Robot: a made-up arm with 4 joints.
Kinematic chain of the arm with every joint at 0, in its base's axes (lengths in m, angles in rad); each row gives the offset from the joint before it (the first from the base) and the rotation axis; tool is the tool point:
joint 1: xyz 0 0 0.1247 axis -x
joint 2: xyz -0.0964 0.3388 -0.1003 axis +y
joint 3: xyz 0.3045 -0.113 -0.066 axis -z
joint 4: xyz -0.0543 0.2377 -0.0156 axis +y
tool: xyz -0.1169 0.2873 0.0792
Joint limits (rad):
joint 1: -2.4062..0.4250
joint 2: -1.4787..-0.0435
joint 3: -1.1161..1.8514
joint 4: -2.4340..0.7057
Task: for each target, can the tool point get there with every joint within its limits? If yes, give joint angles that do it. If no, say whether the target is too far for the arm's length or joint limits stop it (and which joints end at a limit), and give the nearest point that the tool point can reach.
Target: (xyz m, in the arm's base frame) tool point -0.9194 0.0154 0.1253
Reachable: no: joint limits stop it (at a limit: joint 2, joint 3) | nearest point -0.3444 0.3229 0.1373 | short by 0.652 m
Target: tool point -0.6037 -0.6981 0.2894
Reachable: no: joint limits stop it (at a limit: joint 1, joint 2, joint 4) | nearest point -0.1116 -0.7725 0.3813 | short by 0.506 m
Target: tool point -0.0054 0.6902 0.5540
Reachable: yes | joints -0.2708 -1.3568 0.3978 -0.1360
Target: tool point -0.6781 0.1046 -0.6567
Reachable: no: joint limits stop it (at a limit: joint 1, joint 2, joint 3) | nearest point -0.2997 0.1974 -0.3193 | short by 0.515 m
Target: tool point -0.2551 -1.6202 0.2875
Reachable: no: too far | nearest point -0.0620 -0.8447 0.2096 | short by 0.803 m
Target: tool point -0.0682 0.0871 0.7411
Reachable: yes | joints -1.9431 -0.9639 -0.6296 -1.0232
